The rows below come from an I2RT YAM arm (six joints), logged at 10 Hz.
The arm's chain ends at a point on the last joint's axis. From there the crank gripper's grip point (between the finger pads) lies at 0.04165 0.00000 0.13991 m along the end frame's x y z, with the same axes.
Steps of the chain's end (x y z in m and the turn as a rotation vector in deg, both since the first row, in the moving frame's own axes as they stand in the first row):
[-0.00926, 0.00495, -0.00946, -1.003, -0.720, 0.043]
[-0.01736, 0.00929, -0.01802, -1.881, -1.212, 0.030]
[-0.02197, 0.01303, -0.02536, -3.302, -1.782, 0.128]
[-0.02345, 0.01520, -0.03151, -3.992, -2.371, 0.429]
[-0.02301, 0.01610, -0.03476, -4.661, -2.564, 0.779]
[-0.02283, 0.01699, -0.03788, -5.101, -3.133, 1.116]
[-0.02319, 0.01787, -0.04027, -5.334, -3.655, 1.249]
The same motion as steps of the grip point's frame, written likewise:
[-0.01102, 0.00743, -0.00897, -1.003, -0.720, 0.043]
[-0.02033, 0.01392, -0.01725, -1.881, -1.212, 0.030]
[-0.02635, 0.02121, -0.02437, -3.302, -1.782, 0.128]
[-0.02931, 0.02529, -0.03026, -3.992, -2.371, 0.429]
[-0.02938, 0.02806, -0.03352, -4.661, -2.564, 0.779]
[-0.03066, 0.03026, -0.03641, -5.101, -3.133, 1.116]
[-0.03233, 0.03180, -0.03855, -5.334, -3.655, 1.249]

